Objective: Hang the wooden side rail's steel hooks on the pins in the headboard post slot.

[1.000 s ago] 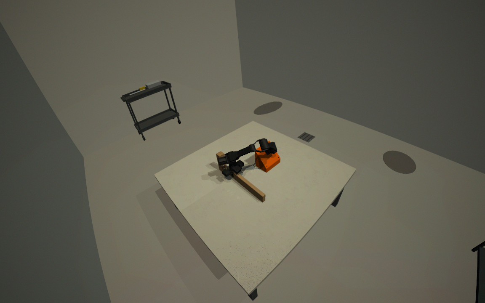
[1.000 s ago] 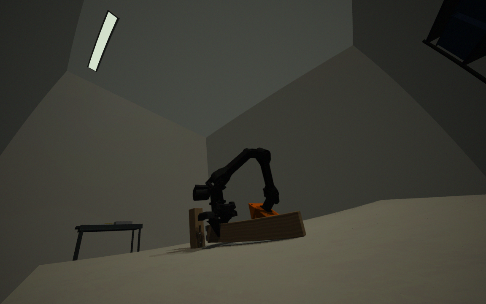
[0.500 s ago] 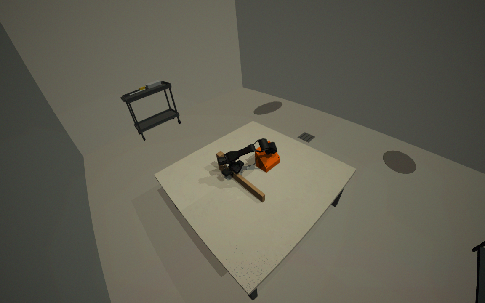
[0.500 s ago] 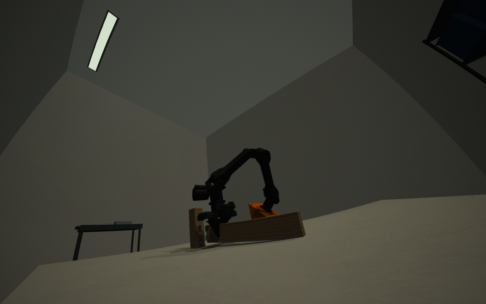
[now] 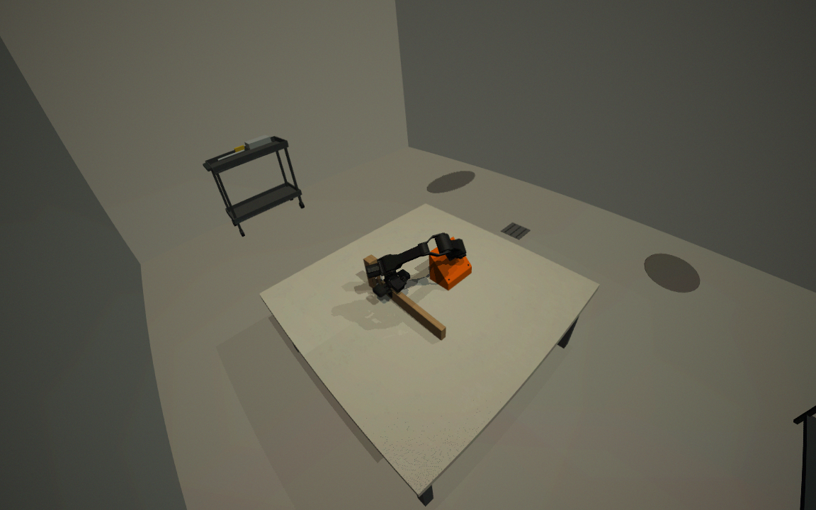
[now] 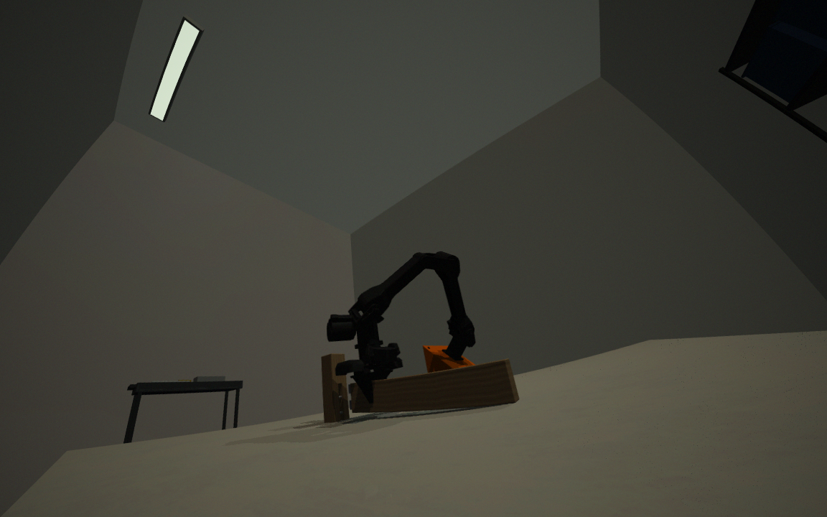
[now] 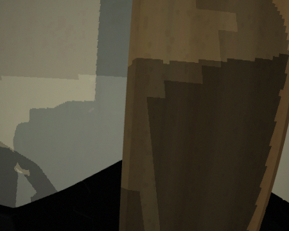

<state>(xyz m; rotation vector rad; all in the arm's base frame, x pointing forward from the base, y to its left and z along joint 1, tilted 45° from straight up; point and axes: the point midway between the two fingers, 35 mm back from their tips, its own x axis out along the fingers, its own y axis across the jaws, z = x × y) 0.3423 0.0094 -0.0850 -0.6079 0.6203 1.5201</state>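
Now: the headboard post 16 cm to the right of my gripper tip and 4 cm above it.
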